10 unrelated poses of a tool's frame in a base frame.
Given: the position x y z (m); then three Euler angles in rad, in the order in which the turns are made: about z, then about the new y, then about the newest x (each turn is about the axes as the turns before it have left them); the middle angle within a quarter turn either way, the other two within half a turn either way.
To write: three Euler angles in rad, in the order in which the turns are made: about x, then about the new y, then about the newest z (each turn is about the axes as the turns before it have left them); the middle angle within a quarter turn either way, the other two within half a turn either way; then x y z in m. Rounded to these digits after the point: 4 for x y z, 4 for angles.
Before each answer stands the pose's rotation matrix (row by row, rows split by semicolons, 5 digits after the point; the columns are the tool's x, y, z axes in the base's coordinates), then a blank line. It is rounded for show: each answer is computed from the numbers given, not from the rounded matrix.
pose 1, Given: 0.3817 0.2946 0.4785 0.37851 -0.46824 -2.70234
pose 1, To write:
0.82920 0.51280 0.22241; 0.32976 -0.77008 0.54611; 0.45132 -0.37949 -0.80765

-2.5470 0.2243 -0.5539 0.3817 0.2946 0.4785
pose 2, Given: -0.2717 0.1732 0.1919 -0.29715 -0.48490 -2.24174
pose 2, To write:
0.84595 0.16704 0.50643; -0.25904 -0.70137 0.66406; 0.46612 -0.69295 -0.55005

-2.2626 0.5310 -0.1950 -0.2717 0.1732 0.1919
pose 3, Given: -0.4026 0.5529 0.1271 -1.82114 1.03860 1.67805
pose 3, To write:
-0.12571 -0.31596 -0.94041; -0.49161 -0.80352 0.33568; -0.86169 0.50451 -0.05432

-1.7312 -1.2238 1.9495 -0.4026 0.5529 0.1271
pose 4, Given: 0.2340 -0.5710 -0.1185 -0.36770 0.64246 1.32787
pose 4, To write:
0.74711 0.62917 -0.21442; -0.28780 0.01541 -0.95757; -0.59917 0.77712 0.19259

1.3723 -0.2161 -0.6999 0.2340 -0.5710 -0.1185
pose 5, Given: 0.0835 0.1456 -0.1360 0.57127 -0.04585 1.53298
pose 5, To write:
0.84033 -0.05897 0.53886; 0.54013 0.00704 -0.84155; 0.04583 0.99823 0.03777

1.5259 0.5691 0.0701 0.0835 0.1456 -0.1360
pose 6, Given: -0.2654 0.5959 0.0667 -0.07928 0.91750 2.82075
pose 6, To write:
0.60590 0.17449 -0.77617; -0.04814 -0.96582 -0.25470; -0.79408 0.19168 -0.57679

2.7258 -0.8886 -0.2804 -0.2654 0.5959 0.0667
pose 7, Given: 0.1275 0.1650 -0.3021 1.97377 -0.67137 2.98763
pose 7, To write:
-0.30705 0.94643 -0.09999; 0.72025 0.29976 0.62560; 0.62206 0.12007 -0.77371

-2.4616 -0.1002 -1.8845 0.1275 0.1650 -0.3021
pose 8, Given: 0.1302 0.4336 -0.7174 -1.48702 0.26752 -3.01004
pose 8, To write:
0.08070 -0.99078 0.10879; -0.96105 -0.04840 0.27211; -0.26434 -0.12651 -0.95610

-2.8643 0.1090 1.4895 0.1302 0.4336 -0.7174
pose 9, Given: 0.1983 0.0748 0.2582 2.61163 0.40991 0.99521
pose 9, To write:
-0.79135 -0.56361 0.23688; 0.46362 -0.30066 0.83346; -0.39853 0.76938 0.49923

-1.0311 0.2392 2.5227 0.1983 0.0748 0.2582
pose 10, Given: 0.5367 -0.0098 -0.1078 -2.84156 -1.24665 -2.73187
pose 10, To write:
-0.30427 -0.63183 -0.71289; -0.09413 0.76465 -0.63753; 0.94792 -0.12688 -0.29214

2.0005 -0.7936 2.0196 0.5367 -0.0098 -0.1078
